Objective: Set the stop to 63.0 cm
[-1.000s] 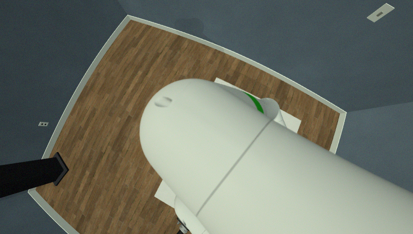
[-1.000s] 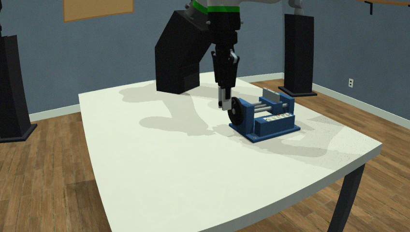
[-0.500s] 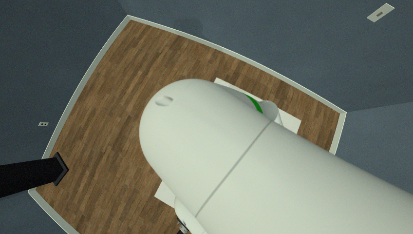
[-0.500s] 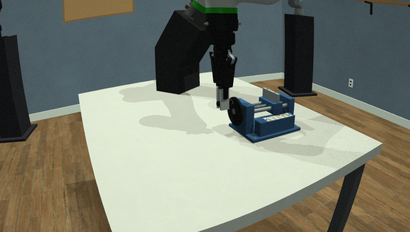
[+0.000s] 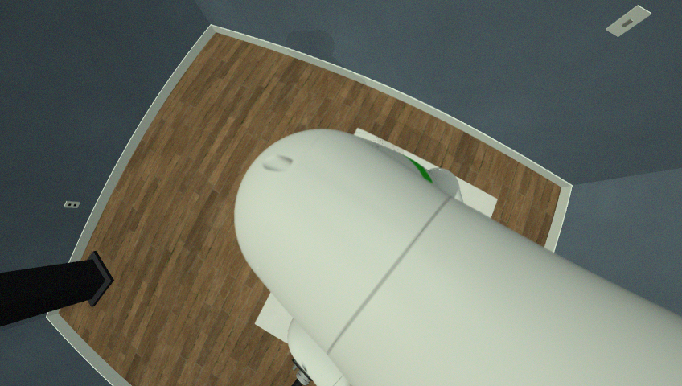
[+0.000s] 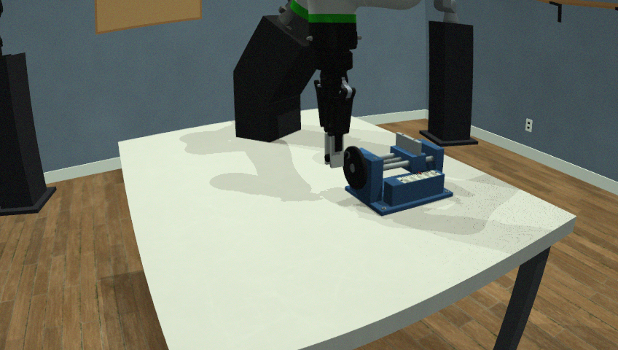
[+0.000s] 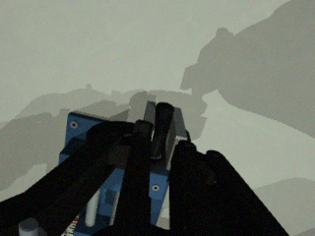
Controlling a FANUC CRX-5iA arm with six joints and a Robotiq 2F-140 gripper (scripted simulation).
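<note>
Right now my hand is 20 mm to the right of the handwheel and 20 mm above it. The rest, counted from my hand: stop block (180 mm to the left, 20 mm below, 10 mm behind).
</note>
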